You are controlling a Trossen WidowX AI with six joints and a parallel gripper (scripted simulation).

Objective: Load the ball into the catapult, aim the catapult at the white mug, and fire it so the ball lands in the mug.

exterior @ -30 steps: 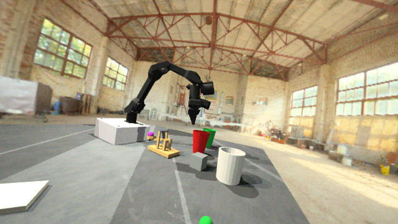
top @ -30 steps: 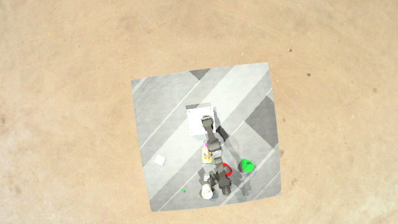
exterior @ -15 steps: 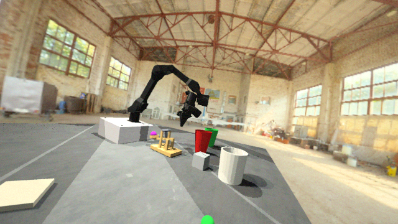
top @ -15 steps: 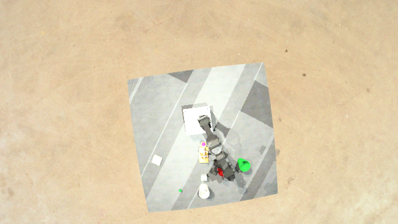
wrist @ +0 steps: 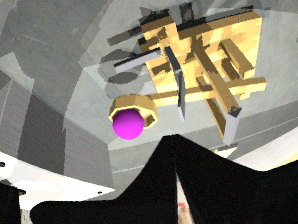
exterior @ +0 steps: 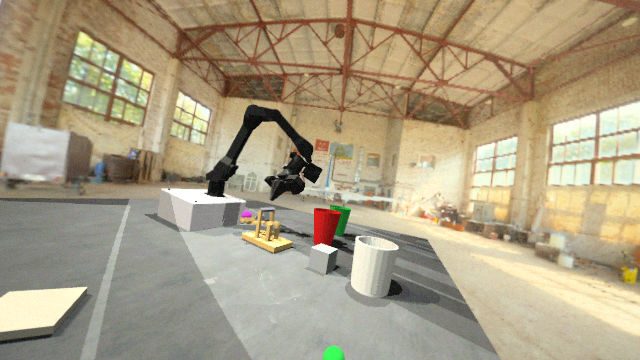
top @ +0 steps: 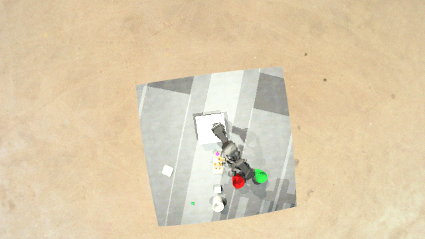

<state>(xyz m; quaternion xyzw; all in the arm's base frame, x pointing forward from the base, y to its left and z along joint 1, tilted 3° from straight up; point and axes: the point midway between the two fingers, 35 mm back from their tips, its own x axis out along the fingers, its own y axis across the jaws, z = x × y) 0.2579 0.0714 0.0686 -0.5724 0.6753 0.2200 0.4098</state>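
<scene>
Now: gripper tip 4 cm past the magenta ball, 6 cm to the left of it and 6 cm above it. The rest, counted from my gripper tip: grey cube: 27 cm ahead, 8 cm to the right, 10 cm below; then red cup: 19 cm ahead, 9 cm to the left, 9 cm below; then wooden catapult: 3 cm ahead, 4 cm to the right, 7 cm below.
</scene>
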